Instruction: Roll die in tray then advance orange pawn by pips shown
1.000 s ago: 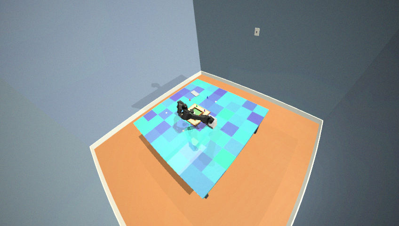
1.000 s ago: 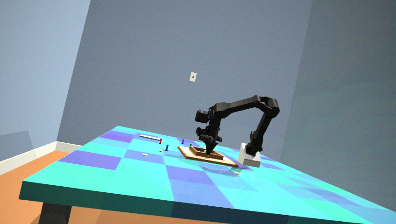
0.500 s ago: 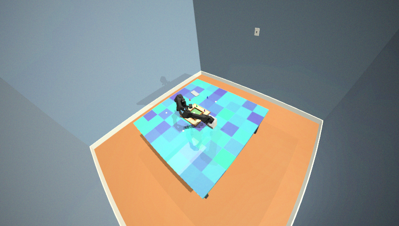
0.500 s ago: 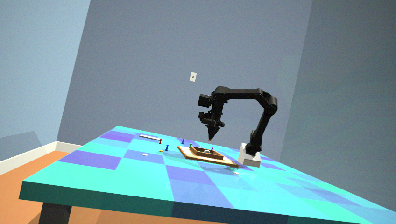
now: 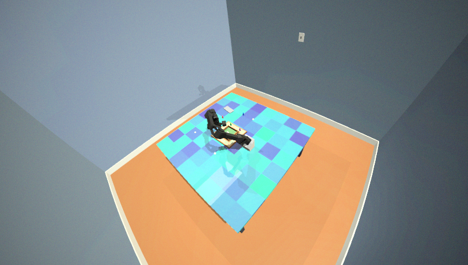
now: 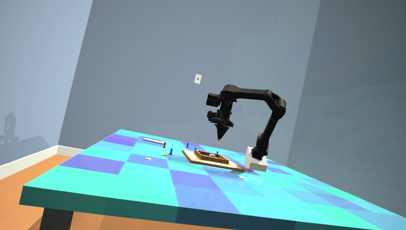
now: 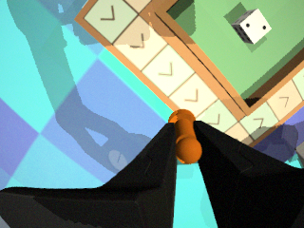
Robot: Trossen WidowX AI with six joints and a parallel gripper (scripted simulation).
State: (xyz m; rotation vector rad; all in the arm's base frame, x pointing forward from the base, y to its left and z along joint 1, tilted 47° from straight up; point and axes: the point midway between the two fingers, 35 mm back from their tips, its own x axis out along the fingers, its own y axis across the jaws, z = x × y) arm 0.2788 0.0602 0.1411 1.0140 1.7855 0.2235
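The die lies 100 mm to the right of my gripper tip and 110 mm below it. The rest, counted from my gripper tip: green felt tray (110 mm to the right, 130 mm below); green pawn (80 mm ahead, 220 mm to the right, 110 mm below); orange pawn (10 mm above).
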